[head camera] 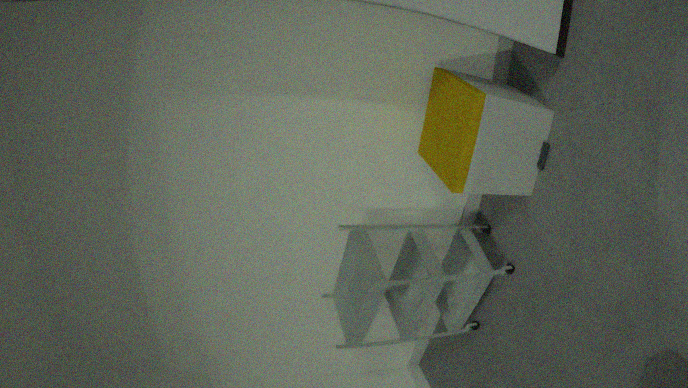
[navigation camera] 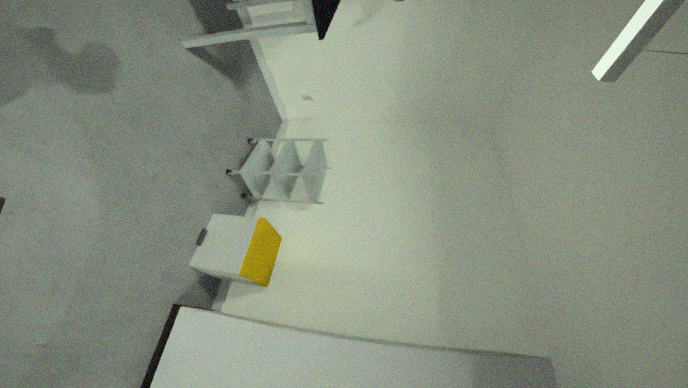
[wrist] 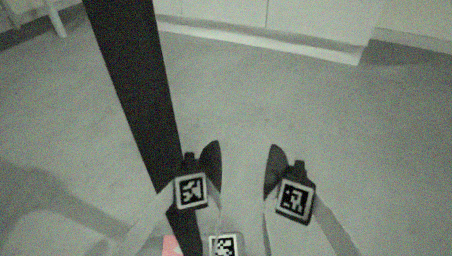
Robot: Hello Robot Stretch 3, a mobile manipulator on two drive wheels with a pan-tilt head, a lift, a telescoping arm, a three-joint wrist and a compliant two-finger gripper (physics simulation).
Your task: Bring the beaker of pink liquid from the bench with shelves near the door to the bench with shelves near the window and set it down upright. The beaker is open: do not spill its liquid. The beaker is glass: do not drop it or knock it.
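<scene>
The beaker of pink liquid does not show in these views. My gripper (wrist: 243,161) is open in the wrist view, its two dark fingertips apart with floor showing between them. Part of a bench (navigation camera: 220,39) with a black top and pale legs shows at the upper left of the navigation view; I cannot tell which of the two benches it is, and its shelves do not show.
A grey three-tier cart (head camera: 357,285) (navigation camera: 315,172) stands by the wall beside a white bin with a yellow top (head camera: 452,132) (navigation camera: 262,252). A large white unit (head camera: 520,20) (navigation camera: 300,360) is beyond the bin. White cabinets (wrist: 310,22) stand across the floor in the wrist view.
</scene>
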